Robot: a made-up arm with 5 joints.
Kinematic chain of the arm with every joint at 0, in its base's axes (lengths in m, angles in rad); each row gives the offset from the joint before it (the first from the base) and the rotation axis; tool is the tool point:
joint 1: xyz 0 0 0.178 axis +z
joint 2: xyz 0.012 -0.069 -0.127 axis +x
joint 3: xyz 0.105 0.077 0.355 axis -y
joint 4: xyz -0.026 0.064 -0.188 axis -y
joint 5: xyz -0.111 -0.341 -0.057 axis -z
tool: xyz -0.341 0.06 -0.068
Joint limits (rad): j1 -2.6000..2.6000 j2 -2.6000..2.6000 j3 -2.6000..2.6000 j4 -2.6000..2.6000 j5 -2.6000..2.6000
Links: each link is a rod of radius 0.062 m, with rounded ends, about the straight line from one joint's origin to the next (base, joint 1, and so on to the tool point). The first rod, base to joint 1, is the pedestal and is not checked.
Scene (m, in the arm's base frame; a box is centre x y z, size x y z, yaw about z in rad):
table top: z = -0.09
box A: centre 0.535 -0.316 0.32 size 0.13 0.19 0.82 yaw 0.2
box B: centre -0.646 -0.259 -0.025 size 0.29 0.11 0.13 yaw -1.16
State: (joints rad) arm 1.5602 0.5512 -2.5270 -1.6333 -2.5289
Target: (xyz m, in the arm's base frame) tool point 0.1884 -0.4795 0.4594
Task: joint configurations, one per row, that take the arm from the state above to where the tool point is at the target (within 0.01 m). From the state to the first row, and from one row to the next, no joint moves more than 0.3 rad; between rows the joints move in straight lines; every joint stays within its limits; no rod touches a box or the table.
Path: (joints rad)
1: 1.5172 0.3185 -2.3710 -1.5884 -2.4159
2: 1.4743 0.0858 -2.2151 -1.5435 -2.3029
3: 1.4313 -0.1469 -2.0591 -1.4986 -2.1899
4: 1.3884 -0.3796 -1.9032 -1.4537 -2.0769
5: 1.1064 -0.6642 -1.9185 -1.2134 -2.3385
6: 0.8245 -0.9488 -1.9338 -0.9731 -2.6000
7: 0.8569 -0.6819 -1.7533 -1.0039 -2.6000
8: 0.8893 -0.4151 -1.5727 -1.0347 -2.6000
9: 0.9217 -0.1483 -1.3922 -1.0654 -2.6000

